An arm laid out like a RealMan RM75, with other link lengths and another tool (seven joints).
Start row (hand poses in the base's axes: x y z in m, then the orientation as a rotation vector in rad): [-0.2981, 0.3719, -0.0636, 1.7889, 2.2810, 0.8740]
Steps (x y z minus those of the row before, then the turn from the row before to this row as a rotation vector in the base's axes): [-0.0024, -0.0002, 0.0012, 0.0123, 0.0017, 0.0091]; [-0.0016, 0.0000, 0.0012, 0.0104, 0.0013, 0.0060]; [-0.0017, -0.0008, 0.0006, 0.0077, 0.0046, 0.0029]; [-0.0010, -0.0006, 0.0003, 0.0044, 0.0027, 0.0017]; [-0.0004, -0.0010, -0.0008, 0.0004, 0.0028, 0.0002]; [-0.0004, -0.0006, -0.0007, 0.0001, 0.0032, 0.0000]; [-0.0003, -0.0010, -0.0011, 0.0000, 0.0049, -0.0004]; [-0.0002, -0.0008, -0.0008, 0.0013, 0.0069, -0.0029]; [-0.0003, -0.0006, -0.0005, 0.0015, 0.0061, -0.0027]
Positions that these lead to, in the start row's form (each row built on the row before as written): [-0.3005, 0.3717, -0.0624, 1.7863, 2.2916, 0.8903]; [-0.3021, 0.3717, -0.0612, 1.7856, 2.2986, 0.9039]; [-0.3038, 0.3709, -0.0606, 1.7897, 2.3042, 0.9113]; [-0.3048, 0.3703, -0.0603, 1.7921, 2.3075, 0.9155]; [-0.3052, 0.3693, -0.0611, 1.7945, 2.3094, 0.9141]; [-0.3056, 0.3687, -0.0618, 1.7973, 2.3113, 0.9120]; [-0.3059, 0.3677, -0.0629, 1.8020, 2.3138, 0.9086]; [-0.3061, 0.3669, -0.0637, 1.8114, 2.3146, 0.9051]; [-0.3064, 0.3663, -0.0642, 1.8200, 2.3151, 0.9025]
